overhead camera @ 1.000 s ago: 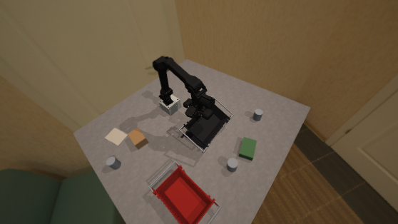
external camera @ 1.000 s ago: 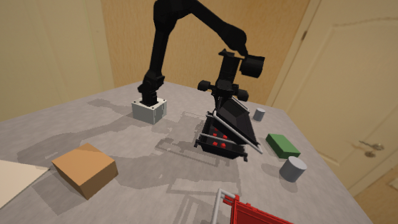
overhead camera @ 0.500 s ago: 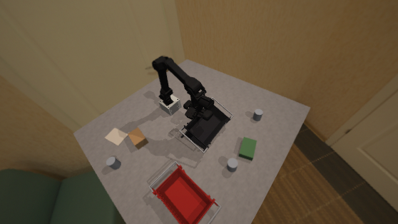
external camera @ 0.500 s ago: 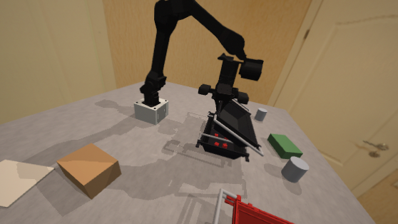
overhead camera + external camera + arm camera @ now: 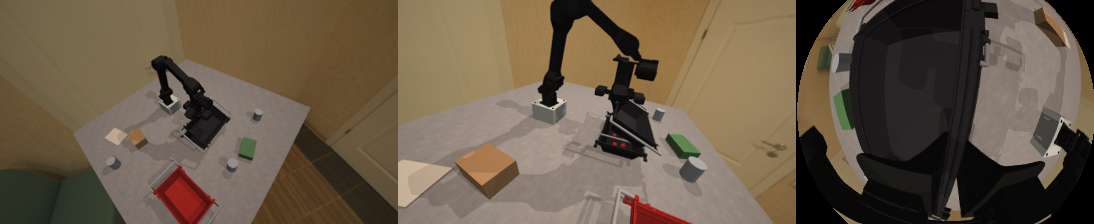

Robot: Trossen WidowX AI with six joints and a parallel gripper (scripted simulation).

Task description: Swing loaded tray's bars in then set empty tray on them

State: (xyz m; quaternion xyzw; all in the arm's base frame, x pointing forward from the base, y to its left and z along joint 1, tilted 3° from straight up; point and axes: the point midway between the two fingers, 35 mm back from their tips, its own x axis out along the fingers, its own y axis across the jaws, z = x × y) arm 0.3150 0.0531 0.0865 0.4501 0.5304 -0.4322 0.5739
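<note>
My gripper tip is 70 mm short of the black tray and 20 mm to the right of it. From my gripper tip the other things lie so: brown box: 370 mm to the right, 220 mm behind, 100 mm below; green block: 310 mm ahead, 120 mm to the left, 110 mm below; beige sheet: 490 mm to the right, 370 mm behind, 120 mm below.
</note>
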